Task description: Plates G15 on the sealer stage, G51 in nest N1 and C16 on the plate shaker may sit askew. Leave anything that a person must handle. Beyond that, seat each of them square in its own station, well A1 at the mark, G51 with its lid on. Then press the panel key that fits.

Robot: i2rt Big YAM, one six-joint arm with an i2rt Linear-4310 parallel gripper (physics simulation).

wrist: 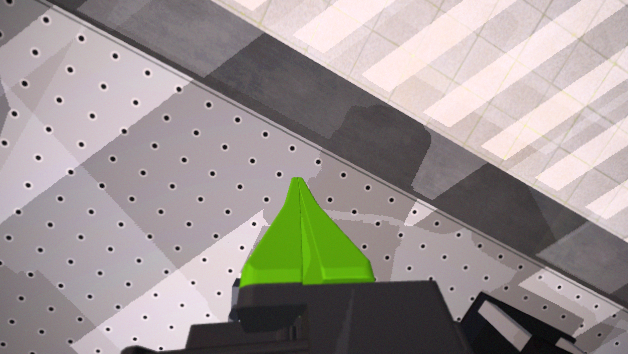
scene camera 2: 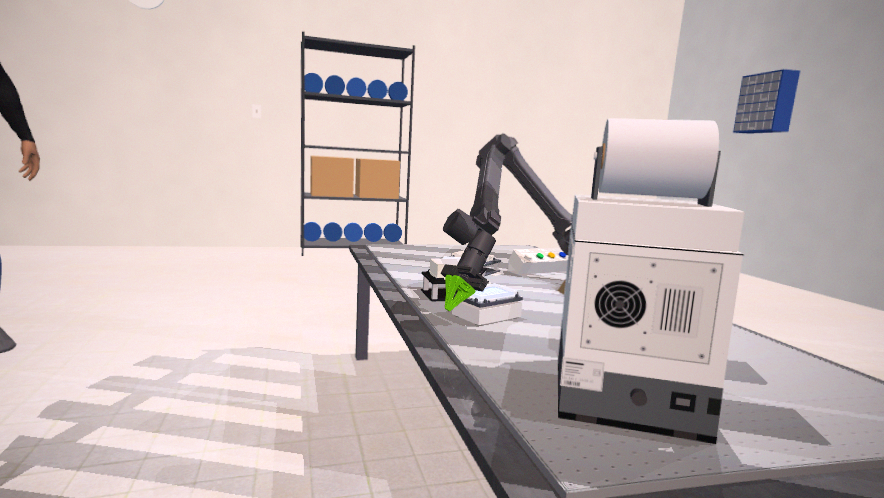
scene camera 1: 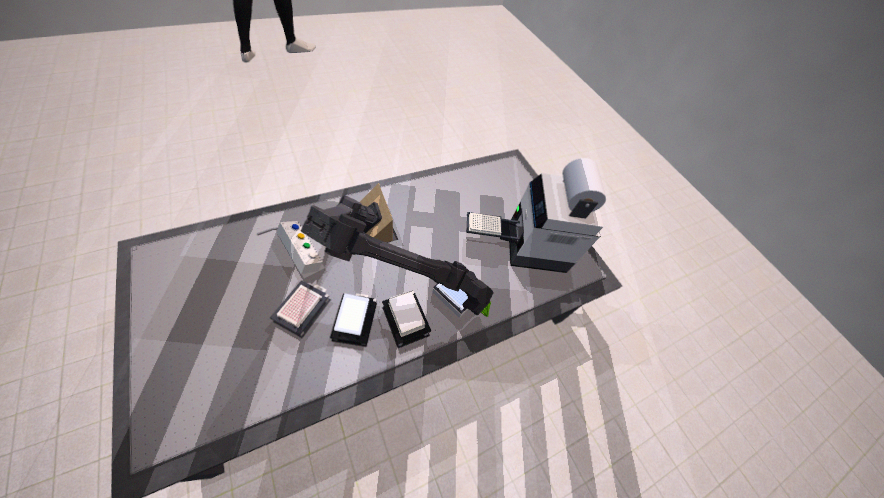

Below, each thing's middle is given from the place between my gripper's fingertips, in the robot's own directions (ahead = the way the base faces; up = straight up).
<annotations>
Now: hand 220 mm past the pink plate [scene camera 1: 297, 308], 620 mm to the left of it and 10 mm below it.
</annotations>
